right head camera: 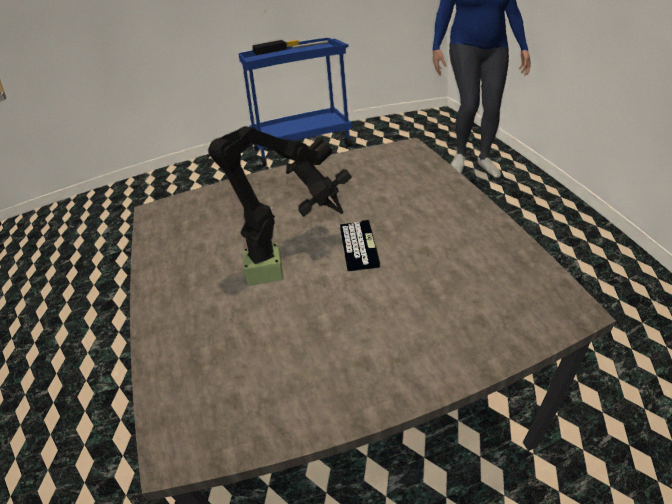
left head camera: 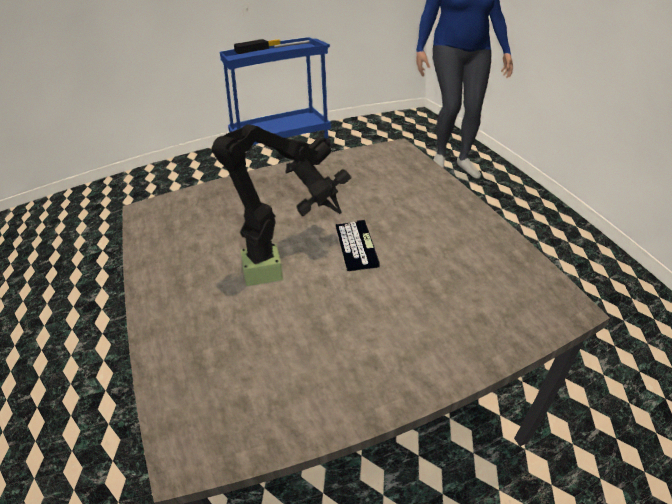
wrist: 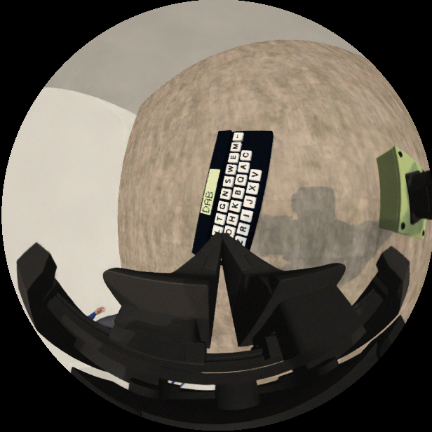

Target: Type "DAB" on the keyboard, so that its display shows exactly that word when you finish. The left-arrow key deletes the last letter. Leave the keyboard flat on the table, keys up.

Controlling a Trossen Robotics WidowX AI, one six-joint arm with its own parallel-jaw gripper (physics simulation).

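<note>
The dark keyboard (left head camera: 352, 263) (right head camera: 355, 264) (wrist: 260, 145) lies flat on the table, white keys up. Its pale green display (left head camera: 368, 240) (right head camera: 370, 240) (wrist: 209, 192) reads "DAB" in the wrist view. The left-arrow key (wrist: 238, 136) is at the far end of the keyboard in the wrist view. My gripper (left head camera: 340, 211) (right head camera: 341, 211) (wrist: 220, 237) is shut and empty, with its tips together. It hangs above the table near the keyboard's back end in the head views, apart from the keys. In the wrist view the fingers hide the keyboard's near end, including some keys.
The arm's green base block (left head camera: 262, 271) (right head camera: 264, 271) (wrist: 390, 190) stands on the table (left head camera: 347, 352) (right head camera: 347, 352), left of the keyboard in the head views. A blue cart (left head camera: 276, 53) (right head camera: 295, 53) and a person (left head camera: 463, 59) (right head camera: 480, 59) stand beyond the table.
</note>
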